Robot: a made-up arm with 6 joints. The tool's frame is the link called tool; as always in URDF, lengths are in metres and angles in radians. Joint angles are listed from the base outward. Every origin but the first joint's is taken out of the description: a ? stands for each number. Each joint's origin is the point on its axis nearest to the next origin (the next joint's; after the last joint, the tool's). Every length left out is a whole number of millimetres.
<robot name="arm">
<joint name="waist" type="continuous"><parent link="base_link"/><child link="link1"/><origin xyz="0.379 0 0.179"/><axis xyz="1 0 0"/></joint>
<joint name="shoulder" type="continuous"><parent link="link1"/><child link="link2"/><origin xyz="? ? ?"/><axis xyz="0 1 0"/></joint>
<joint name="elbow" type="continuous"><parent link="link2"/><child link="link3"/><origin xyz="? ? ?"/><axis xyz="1 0 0"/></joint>
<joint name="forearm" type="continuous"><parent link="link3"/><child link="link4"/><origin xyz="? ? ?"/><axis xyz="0 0 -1"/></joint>
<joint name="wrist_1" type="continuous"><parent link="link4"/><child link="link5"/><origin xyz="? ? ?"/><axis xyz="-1 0 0"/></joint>
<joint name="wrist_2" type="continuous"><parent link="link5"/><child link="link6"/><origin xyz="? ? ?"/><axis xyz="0 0 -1"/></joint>
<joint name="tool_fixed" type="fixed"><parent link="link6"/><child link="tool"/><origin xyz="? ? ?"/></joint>
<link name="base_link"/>
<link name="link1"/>
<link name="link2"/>
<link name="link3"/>
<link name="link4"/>
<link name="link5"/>
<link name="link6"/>
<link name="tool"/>
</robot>
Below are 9 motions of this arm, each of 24 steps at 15 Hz.
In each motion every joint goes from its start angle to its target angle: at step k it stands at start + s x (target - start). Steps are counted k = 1, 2, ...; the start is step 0. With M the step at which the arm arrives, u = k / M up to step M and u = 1 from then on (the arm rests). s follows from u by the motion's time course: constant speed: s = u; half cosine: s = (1 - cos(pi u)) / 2; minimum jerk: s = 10 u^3 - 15 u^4 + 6 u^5.
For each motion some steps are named. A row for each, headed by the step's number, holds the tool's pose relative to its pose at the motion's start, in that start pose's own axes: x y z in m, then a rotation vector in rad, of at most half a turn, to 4 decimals.
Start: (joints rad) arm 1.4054 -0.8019 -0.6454 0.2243 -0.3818 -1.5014
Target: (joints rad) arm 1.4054 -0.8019 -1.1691 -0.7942 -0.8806 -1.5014
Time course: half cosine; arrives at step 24
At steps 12, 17, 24:
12: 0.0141 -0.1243 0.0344 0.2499 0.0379 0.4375
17: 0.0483 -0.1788 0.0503 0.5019 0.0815 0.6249
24: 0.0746 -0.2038 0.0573 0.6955 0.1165 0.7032

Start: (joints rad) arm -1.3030 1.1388 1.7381 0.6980 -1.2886 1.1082
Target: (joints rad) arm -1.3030 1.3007 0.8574 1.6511 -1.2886 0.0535
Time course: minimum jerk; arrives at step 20
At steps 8, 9, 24:
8: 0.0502 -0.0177 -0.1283 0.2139 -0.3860 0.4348
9: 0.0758 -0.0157 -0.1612 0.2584 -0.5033 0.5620
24: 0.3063 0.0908 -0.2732 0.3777 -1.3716 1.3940

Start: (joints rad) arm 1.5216 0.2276 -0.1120 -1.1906 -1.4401 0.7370
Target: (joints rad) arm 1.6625 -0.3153 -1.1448 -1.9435 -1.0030 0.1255
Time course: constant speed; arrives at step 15
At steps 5, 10, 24:
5: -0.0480 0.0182 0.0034 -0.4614 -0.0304 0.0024
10: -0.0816 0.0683 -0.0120 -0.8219 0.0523 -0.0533
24: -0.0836 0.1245 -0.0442 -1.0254 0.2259 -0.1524

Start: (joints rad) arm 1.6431 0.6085 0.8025 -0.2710 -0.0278 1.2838
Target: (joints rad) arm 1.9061 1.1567 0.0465 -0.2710 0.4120 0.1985
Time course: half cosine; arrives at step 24
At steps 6, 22, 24:
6: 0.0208 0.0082 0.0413 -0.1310 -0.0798 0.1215
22: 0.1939 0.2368 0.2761 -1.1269 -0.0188 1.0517
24: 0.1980 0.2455 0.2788 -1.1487 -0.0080 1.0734

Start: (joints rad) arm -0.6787 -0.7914 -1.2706 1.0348 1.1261 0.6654
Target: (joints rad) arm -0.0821 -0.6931 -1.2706 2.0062 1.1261 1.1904
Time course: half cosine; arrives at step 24
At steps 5, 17, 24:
5: -0.0104 0.0142 0.0326 -0.0908 0.0794 -0.0451
17: -0.0357 0.1969 0.2477 -0.8718 0.3469 -0.3635
24: -0.0387 0.2745 0.2899 -1.1201 0.3251 -0.4489

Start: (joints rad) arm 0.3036 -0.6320 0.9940 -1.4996 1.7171 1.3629
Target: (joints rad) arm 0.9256 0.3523 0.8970 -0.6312 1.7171 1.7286
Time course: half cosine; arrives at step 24
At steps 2, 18, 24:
2: -0.0026 -0.0105 0.0002 -0.0312 0.0111 -0.0081
18: -0.1555 -0.3511 0.1351 -1.4482 0.6561 -0.2975
24: -0.1831 -0.3812 0.1546 -1.6561 0.8007 -0.2879

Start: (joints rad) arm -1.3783 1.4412 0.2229 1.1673 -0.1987 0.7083
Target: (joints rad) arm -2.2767 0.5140 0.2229 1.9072 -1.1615 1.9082
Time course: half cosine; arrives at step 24
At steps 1, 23, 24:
1: -0.0017 -0.0002 -0.0014 0.0085 0.0028 -0.0106
23: -0.1898 0.0493 -0.1528 2.0078 1.5644 -1.1965
24: -0.1903 0.0489 -0.1537 2.0149 1.5750 -1.1912

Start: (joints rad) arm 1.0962 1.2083 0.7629 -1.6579 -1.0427 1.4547
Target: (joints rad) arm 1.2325 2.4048 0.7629 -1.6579 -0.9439 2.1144
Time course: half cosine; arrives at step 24
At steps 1, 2, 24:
1: 0.0010 -0.0004 0.0011 0.0034 0.0033 -0.0039
2: 0.0040 -0.0014 0.0042 0.0134 0.0130 -0.0156
24: 0.3123 -0.1681 0.0717 0.4469 1.0159 -0.9435

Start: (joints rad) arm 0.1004 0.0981 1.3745 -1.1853 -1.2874 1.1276
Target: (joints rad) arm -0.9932 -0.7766 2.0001 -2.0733 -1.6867 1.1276
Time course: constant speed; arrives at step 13
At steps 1, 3, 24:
1: 0.0171 -0.0089 -0.0022 -0.1220 0.0607 0.0085
3: 0.0519 -0.0245 0.0002 -0.3594 0.2115 -0.0007
24: 0.2626 -0.1000 0.0273 -1.1232 1.4384 -0.3650

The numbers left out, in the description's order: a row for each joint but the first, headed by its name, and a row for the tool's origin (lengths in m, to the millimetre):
shoulder: 0 0.027 0.011
elbow: 0.073 0 0.356
forearm: 0 -0.017 0.222
wrist_1: -0.199 -0.089 0
wrist_2: 0 -0.153 -0.139
tool: -0.093 -0.013 0

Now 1 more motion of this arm.
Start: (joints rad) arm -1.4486 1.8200 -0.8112 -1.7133 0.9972 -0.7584
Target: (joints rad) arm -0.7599 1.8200 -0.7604 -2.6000 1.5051 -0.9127
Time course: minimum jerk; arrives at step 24
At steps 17, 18, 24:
17: 0.3079 -0.3994 0.3066 -1.1979 -0.1585 0.8094
18: 0.3317 -0.4047 0.3316 -1.2653 -0.1772 0.8505
24: 0.3823 -0.4090 0.3847 -1.4068 -0.2221 0.9354

